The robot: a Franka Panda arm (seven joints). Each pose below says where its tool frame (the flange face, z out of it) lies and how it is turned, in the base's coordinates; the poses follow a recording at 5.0 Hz.
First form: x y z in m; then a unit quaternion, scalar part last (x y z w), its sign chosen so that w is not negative.
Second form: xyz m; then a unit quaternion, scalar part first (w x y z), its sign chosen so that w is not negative. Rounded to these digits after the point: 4 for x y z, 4 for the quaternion.
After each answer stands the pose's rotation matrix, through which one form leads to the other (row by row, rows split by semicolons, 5 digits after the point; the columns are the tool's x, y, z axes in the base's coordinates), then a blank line. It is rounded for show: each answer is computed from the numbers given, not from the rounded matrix.
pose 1, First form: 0.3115 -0.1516 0.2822 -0.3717 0.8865 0.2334 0.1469
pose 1, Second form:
0.3115 -0.1516 0.2822 0.1469 -0.3717 0.8865 0.2334
-0.68055 -0.72753 0.08694; -0.59039 0.61476 0.52297; -0.43392 0.30458 -0.84790

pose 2, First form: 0.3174 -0.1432 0.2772 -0.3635 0.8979 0.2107 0.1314
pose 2, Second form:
0.3174 -0.1432 0.2772 0.1314 -0.3635 0.8979 0.2107
-0.70121 -0.70813 0.08279; -0.59739 0.64695 0.47389; -0.38914 0.28284 -0.87668

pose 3, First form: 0.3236 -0.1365 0.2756 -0.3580 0.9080 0.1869 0.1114
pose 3, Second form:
0.3236 -0.1365 0.2756 0.1114 -0.3580 0.9080 0.1869
-0.71884 -0.69179 0.06848; -0.60851 0.67380 0.41919; -0.33613 0.25966 -0.90531

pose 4, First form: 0.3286 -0.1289 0.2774 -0.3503 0.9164 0.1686 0.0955
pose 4, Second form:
0.3286 -0.1289 0.2774 0.0955 -0.3503 0.9164 0.1686
-0.73635 -0.67420 0.05691; -0.60980 0.69774 0.37590; -0.29314 0.24209 -0.92491

